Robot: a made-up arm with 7 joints.
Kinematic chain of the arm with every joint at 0, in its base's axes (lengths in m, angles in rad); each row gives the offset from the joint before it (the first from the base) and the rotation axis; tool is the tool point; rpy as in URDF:
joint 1: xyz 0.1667 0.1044 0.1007 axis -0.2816 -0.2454 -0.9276
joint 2: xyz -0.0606 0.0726 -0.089 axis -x
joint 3: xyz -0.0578 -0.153 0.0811 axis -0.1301 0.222 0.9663
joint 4: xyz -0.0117 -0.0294 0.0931 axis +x
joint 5: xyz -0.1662 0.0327 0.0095 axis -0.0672 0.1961 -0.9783
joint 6: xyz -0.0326 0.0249 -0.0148 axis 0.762 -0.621 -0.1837
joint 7: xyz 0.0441 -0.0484 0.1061 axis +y
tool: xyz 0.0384 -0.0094 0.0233 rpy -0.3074 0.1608 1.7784
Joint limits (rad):
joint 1: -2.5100..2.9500
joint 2: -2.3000..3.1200
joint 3: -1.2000..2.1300
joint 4: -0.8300..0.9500
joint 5: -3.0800..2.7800
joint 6: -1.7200..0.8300
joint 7: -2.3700..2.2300
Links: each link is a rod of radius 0.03 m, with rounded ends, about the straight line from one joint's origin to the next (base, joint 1, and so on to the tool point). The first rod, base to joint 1, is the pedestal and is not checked.
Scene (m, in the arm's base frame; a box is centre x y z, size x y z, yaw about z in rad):
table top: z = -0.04
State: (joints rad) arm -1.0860 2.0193 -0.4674 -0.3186 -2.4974 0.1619 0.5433
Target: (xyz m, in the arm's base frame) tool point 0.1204 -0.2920 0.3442
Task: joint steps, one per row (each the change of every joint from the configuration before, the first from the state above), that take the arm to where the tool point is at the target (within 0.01 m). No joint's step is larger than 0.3 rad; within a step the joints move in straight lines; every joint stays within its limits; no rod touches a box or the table.
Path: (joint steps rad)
1: -0.2979 -0.2681 0.1590 0.1145 -0.0443 -0.0619 -0.0206
2: -0.2980 -0.2680 0.1589 0.1146 -0.0443 -0.0619 -0.0205
3: -0.2979 -0.2681 0.1590 0.1145 -0.0444 -0.0619 -0.0206

